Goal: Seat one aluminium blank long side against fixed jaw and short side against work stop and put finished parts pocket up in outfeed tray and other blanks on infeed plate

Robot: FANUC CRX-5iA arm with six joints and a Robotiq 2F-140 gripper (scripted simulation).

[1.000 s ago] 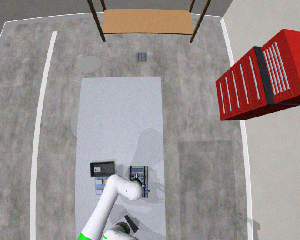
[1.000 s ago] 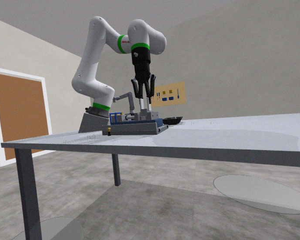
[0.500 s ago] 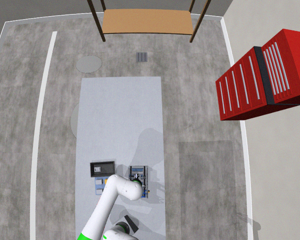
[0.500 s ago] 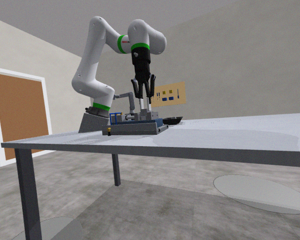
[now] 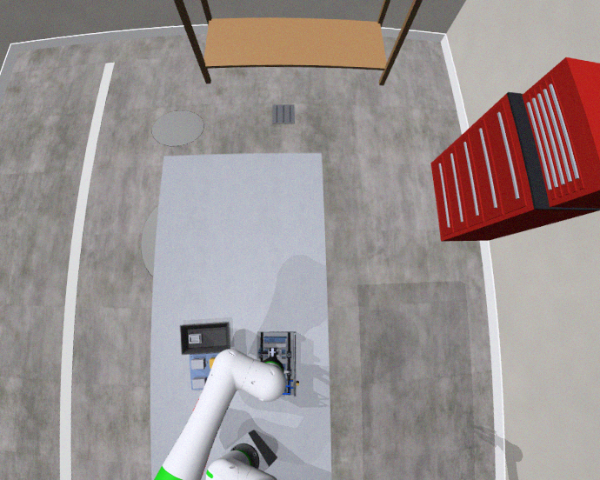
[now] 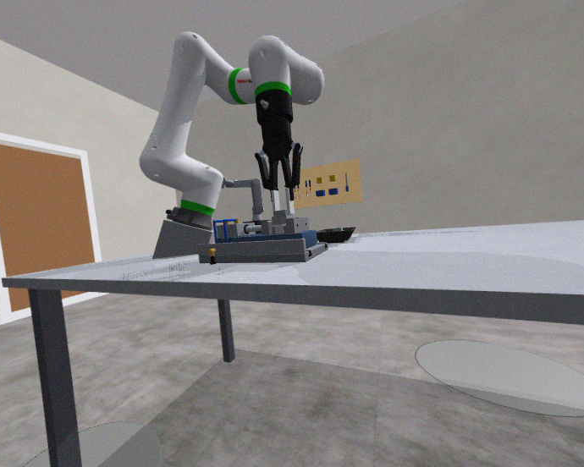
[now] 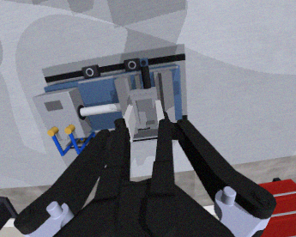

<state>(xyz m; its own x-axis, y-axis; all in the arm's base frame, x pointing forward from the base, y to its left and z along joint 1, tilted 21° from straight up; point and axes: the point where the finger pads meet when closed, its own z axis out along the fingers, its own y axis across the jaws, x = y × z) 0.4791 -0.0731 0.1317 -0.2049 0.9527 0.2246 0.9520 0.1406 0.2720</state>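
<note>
Right now my hand is 50 mm to the right of the black work stop rod and 50 mm above it. From my hand the other things lie so: blue infeed plate 290 mm to the left, 170 mm behind, 140 mm below; hose-end block 150 mm behind, 60 mm below, 30 mm to the right; brass blank 260 mm to the left, 120 mm below, 120 mm behind.
</note>
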